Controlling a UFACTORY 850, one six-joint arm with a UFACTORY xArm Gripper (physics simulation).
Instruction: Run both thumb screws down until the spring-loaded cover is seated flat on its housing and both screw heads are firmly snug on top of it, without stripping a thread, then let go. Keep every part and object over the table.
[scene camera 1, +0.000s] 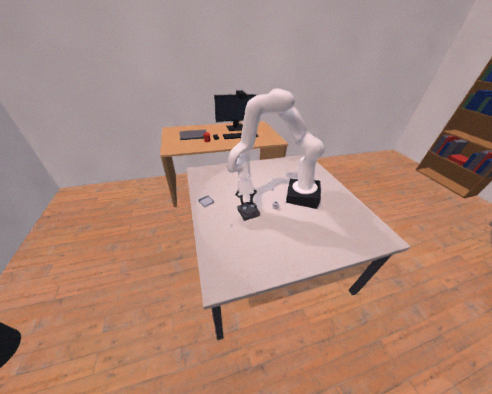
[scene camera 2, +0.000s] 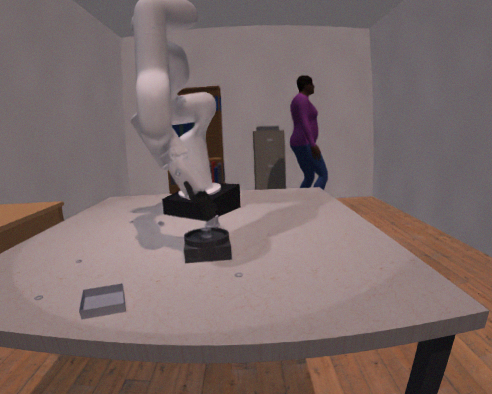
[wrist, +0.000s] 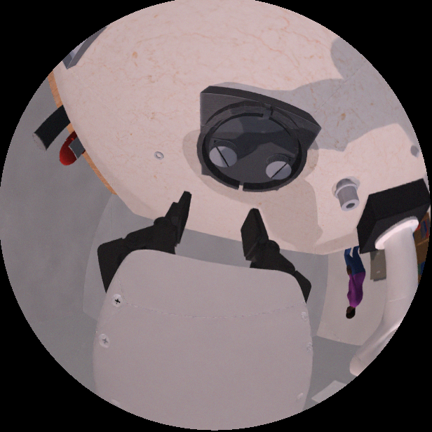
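The black housing (scene camera 1: 249, 214) (scene camera 2: 208, 253) (wrist: 215, 106) stands on the table with the dark round cover (wrist: 252, 134) inside its raised ring. Two slotted silver screw heads show on the cover in the wrist view: the left one (wrist: 223, 155) and the right one (wrist: 278, 169). Whether the cover is flat and the heads are snug cannot be told. My gripper (scene camera 1: 248, 198) (wrist: 218, 211) is open and empty, tilted, with its fingertips apart from both screw heads in the wrist view. In scene camera 2 the fingers partly overlap behind the housing.
A grey tray (scene camera 1: 206, 201) (scene camera 2: 103, 301) lies on the table (scene camera 1: 280, 260) (scene camera 2: 320, 300). A small silver fitting (scene camera 1: 275, 205) (wrist: 347, 194) stands between the housing and the black arm base (scene camera 1: 304, 194) (wrist: 392, 215). Small rings (scene camera 2: 239, 274) (wrist: 159, 155) lie near the housing.
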